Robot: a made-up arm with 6 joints.
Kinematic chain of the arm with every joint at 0, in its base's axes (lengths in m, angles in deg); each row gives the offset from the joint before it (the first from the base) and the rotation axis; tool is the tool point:
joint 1: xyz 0 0 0.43 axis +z
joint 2: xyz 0.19 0 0 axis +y
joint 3: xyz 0 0 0.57 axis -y
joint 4: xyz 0 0 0.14 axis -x
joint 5: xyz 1.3 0 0 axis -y
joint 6: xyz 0.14 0 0 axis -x
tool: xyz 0 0 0
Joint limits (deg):
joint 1: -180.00..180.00
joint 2: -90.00..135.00
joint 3: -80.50..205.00
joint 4: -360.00..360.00
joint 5: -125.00..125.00
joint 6: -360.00..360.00
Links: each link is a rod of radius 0.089 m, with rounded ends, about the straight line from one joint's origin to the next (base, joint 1, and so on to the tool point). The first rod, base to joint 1, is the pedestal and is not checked.
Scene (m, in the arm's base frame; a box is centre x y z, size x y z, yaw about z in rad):
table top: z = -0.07
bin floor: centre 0.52 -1.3 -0.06 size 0.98 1 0.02 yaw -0.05
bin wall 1: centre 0.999 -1.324 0.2 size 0.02 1 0.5 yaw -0.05
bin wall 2: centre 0.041 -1.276 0.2 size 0.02 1 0.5 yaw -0.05
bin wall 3: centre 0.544 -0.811 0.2 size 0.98 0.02 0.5 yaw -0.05
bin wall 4: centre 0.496 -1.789 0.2 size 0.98 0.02 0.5 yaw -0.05
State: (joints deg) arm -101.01 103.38 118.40 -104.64 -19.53 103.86
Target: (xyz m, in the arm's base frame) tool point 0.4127 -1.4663 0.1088
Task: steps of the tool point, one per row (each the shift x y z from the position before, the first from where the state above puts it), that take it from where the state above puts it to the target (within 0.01 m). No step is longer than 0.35 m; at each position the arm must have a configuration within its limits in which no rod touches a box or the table.
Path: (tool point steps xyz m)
1: 0.0840 -0.0495 0.0290
2: 0.0901 -0.0225 0.0285
3: 0.0923 0.0047 0.0245
4: 0.0922 0.0316 0.0178
5: 0.0893 0.0572 0.0086
6: 0.0831 0.0805 -0.0035
7: 0.0750 0.1009 -0.0172
8: 0.0654 0.1181 -0.0328
9: 0.0538 0.1311 -0.0494
10: 0.0418 0.1399 -0.0661
11: 0.0077 -0.0379 -0.3233
12: -0.0077 0.0379 -0.3230

